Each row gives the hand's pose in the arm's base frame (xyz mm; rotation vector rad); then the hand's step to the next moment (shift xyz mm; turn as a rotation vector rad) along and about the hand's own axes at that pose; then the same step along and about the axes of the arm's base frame.
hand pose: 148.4 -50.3 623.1 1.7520 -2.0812 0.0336
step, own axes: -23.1 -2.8 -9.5 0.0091 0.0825 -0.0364
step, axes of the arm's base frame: 8.2 23.7 0.4 -0.0684 0.0187 0.0564
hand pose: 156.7 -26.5 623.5 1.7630 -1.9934 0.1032
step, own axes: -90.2 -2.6 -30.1 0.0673 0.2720 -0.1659
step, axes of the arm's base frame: 16.8 93.1 -9.5 -0.2142 0.0441 0.2413
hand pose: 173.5 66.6 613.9 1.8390 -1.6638 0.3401
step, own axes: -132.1 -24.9 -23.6 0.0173 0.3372 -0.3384
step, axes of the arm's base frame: 6.6 119.9 -64.8 -0.2481 0.1873 0.3632
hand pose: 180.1 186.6 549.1 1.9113 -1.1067 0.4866
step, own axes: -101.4 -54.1 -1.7 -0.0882 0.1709 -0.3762
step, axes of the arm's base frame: -8.2 66.5 -93.4 -0.1611 0.3131 0.2335
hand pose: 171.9 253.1 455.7 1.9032 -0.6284 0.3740
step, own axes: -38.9 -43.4 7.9 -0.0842 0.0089 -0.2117
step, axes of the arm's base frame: -6.6 16.2 -56.1 -0.0680 0.2123 0.0478
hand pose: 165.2 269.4 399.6 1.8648 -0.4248 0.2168
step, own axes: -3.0 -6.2 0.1 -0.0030 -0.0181 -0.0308
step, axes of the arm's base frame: -0.3 2.2 -6.5 0.0062 0.0347 -0.0068
